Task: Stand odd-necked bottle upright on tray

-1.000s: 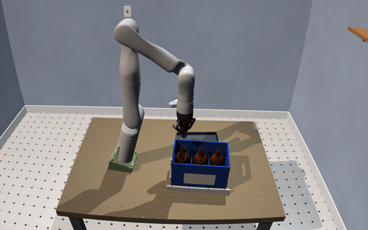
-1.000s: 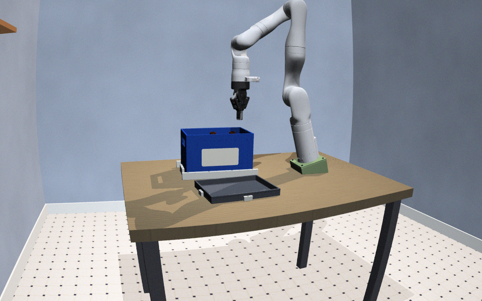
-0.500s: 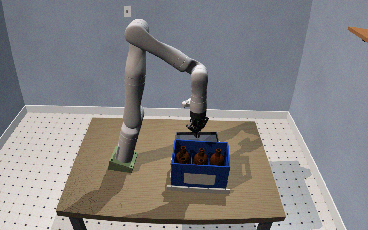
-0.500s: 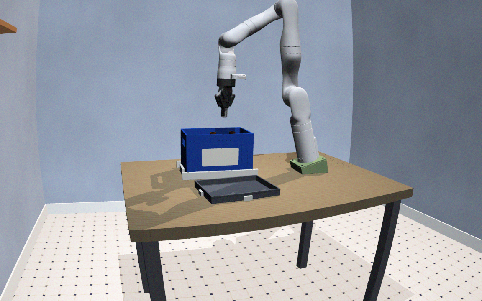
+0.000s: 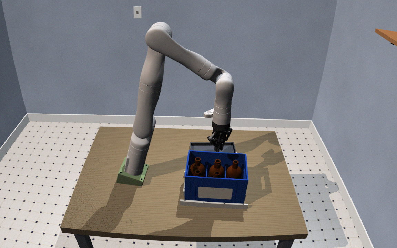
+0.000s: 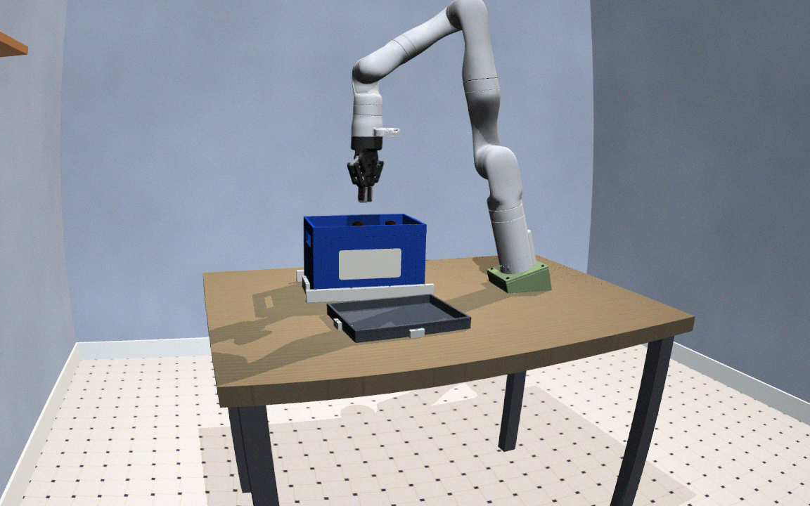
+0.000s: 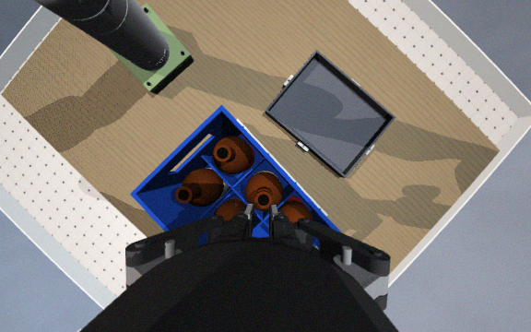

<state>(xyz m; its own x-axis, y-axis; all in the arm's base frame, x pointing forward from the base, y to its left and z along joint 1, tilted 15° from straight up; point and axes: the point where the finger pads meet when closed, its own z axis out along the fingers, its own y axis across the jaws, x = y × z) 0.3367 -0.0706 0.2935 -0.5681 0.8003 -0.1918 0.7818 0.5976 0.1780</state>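
Right now my hand is 1 cm past the blue crate, 4 cm to the left of it and 16 cm above it. From my hand the other things lie so: dark grey tray: 2 cm ahead, 23 cm to the left, 23 cm below.
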